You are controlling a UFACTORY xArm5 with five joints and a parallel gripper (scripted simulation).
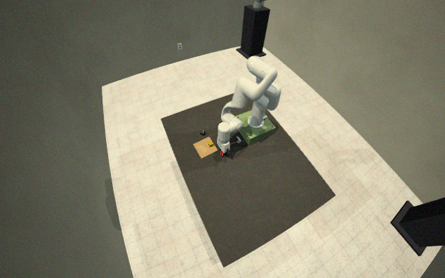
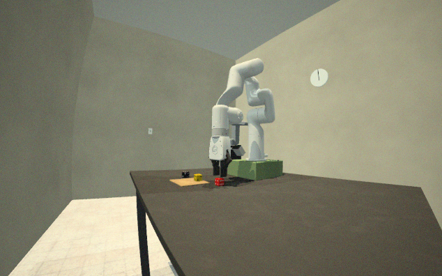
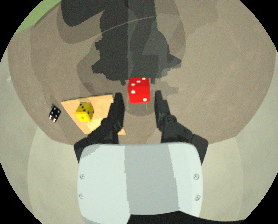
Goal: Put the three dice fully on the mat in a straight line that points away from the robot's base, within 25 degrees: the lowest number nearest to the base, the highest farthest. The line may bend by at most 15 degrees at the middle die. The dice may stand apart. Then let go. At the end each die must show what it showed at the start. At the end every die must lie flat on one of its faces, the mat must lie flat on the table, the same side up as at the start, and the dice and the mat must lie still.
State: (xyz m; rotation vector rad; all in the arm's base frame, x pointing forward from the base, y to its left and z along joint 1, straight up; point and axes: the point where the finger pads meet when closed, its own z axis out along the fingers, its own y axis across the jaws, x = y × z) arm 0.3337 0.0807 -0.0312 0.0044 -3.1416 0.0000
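My hand is 4 cm above the red die. The rest, counted from my hand: black die 24 cm to the right, 5 cm ahead, 4 cm below; tan mat 12 cm to the right, 9 cm ahead, 6 cm below; yellow die 12 cm to the right, 4 cm below, 4 cm ahead.
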